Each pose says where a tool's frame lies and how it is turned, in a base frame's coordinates. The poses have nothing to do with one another.
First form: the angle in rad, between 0 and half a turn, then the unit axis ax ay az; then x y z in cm.
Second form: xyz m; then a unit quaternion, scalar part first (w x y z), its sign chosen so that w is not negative. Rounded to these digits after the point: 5 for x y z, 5 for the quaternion.
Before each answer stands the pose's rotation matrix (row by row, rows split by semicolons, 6 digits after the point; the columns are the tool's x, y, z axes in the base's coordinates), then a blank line. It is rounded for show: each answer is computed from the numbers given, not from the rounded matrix.
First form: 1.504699 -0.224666 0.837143 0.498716 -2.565 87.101 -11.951
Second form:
0.113190 -0.673282 0.730671; 0.321972 0.720569 0.614096; -0.939959 0.165746 0.298339

-0.02565 0.87101 -0.11951 0.73009 -0.15353 0.57207 0.34080
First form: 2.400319 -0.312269 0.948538 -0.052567 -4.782 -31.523 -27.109
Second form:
-0.568171 -0.479184 0.669002; -0.550173 0.825761 0.124212; -0.611957 -0.297493 -0.732808

-0.04782 -0.31523 -0.27109 0.36221 -0.29107 0.88413 -0.04900
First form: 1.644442 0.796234 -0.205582 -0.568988 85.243 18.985 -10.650
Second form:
0.607058 0.391710 -0.691407; -0.743181 -0.028205 -0.668495; -0.281358 0.919656 0.273989

0.85243 0.18985 -0.10650 0.68060 0.58337 -0.15062 -0.41687
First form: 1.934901 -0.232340 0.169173 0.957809 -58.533 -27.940 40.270
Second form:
-0.282907 -0.948321 -0.143703; 0.841715 -0.317302 0.436847; -0.459868 0.002630 0.887983

-0.58533 -0.27940 0.40270 0.56740 -0.19132 0.13930 0.78870
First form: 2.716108 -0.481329 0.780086 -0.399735 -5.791 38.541 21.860
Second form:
-0.468140 -0.552483 0.689643; -0.882474 0.251972 -0.397178; 0.045663 -0.794527 -0.605510

-0.05791 0.38541 0.21860 0.21114 -0.47048 0.76250 -0.39072
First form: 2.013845 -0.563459 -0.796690 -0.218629 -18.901 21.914 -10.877
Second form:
0.024895 0.838865 -0.543770; 0.443825 0.478119 0.757906; 0.895768 -0.260207 -0.360406

-0.18901 0.21914 -0.10877 0.53446 -0.47623 -0.67336 -0.18478
